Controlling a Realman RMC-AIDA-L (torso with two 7-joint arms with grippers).
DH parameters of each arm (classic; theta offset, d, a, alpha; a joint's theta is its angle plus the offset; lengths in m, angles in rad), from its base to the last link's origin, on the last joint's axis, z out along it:
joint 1: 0 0.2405 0 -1.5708
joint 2: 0 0 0 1.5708
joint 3: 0 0.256 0 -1.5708
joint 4: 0 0 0 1.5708
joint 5: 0 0.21 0 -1.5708
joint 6: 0 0 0 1.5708
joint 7: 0 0.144 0 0
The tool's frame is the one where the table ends.
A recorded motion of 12 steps. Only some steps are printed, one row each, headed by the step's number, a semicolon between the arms.
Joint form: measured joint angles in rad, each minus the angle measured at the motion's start. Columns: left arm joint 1, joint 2, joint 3, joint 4, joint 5, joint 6, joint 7; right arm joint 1, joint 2, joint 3, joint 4, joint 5, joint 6, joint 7.
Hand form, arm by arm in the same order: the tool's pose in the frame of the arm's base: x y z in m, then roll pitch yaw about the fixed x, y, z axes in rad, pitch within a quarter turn. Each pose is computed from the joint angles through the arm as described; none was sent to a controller.
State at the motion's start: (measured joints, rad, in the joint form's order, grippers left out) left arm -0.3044 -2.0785 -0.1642 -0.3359 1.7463 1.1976 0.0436; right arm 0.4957 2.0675 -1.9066 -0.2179 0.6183 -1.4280 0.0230
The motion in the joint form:
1: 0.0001 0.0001 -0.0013 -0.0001 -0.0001 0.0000 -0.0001; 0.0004 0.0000 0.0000 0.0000 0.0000 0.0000 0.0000
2: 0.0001 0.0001 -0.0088 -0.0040 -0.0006 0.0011 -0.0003; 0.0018 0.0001 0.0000 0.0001 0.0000 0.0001 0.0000
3: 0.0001 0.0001 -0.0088 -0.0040 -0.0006 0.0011 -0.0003; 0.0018 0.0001 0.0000 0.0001 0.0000 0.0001 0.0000
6: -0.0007 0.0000 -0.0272 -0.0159 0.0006 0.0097 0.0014; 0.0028 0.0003 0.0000 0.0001 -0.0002 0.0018 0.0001
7: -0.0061 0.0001 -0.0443 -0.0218 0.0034 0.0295 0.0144; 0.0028 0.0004 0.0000 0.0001 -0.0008 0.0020 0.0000
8: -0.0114 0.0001 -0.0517 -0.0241 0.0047 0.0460 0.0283; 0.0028 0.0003 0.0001 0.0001 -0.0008 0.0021 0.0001
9: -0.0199 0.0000 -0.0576 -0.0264 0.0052 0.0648 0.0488; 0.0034 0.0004 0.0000 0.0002 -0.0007 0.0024 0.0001
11: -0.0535 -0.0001 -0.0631 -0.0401 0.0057 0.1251 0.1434; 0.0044 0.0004 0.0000 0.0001 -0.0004 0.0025 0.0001
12: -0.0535 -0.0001 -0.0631 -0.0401 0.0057 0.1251 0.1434; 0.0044 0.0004 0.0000 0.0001 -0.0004 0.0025 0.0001
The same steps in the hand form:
1: -0.3296 0.2588 -0.0753 -1.9083 -0.7373 0.1312; 0.2764 0.3558 0.0445 -1.2487 0.6285 0.5878
2: -0.3291 0.2595 -0.0748 -1.9007 -0.7444 0.1288; 0.2759 0.3561 0.0445 -1.2488 0.6286 0.5889
3: -0.3291 0.2595 -0.0748 -1.9007 -0.7444 0.1288; 0.2759 0.3561 0.0445 -1.2488 0.6286 0.5889
6: -0.3261 0.2615 -0.0734 -1.8784 -0.7629 0.1129; 0.2756 0.3565 0.0442 -1.2501 0.6294 0.5880
7: -0.3220 0.2650 -0.0701 -1.8411 -0.7665 0.0712; 0.2756 0.3565 0.0441 -1.2509 0.6294 0.5877
8: -0.3187 0.2675 -0.0678 -1.8149 -0.7614 0.0366; 0.2756 0.3565 0.0442 -1.2508 0.6294 0.5876
9: -0.3143 0.2708 -0.0654 -1.7863 -0.7495 -0.0051; 0.2754 0.3567 0.0441 -1.2511 0.6296 0.5877
11: -0.2967 0.2811 -0.0601 -1.7093 -0.6814 -0.1409; 0.2751 0.3570 0.0441 -1.2508 0.6297 0.5887
12: -0.2967 0.2811 -0.0601 -1.7093 -0.6814 -0.1409; 0.2751 0.3570 0.0441 -1.2508 0.6297 0.5887

